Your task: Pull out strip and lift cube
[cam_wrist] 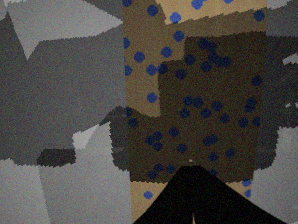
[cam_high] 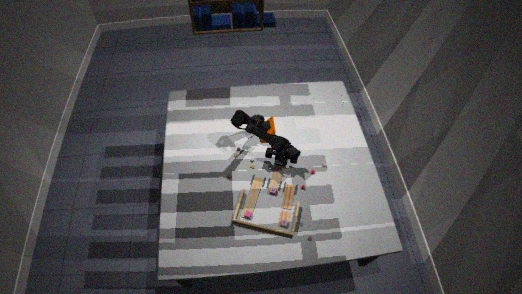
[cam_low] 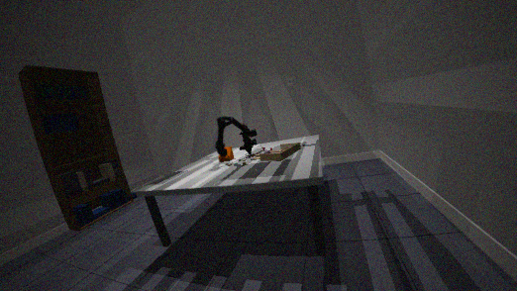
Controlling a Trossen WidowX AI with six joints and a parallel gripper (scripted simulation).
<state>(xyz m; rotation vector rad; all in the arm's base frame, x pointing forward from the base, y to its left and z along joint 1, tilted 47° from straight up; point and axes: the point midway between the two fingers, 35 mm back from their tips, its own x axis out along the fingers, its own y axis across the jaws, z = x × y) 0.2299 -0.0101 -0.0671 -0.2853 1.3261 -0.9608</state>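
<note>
Right now my gripper tip is 80 mm short of the strip and 40 mm to the left of it.
</note>
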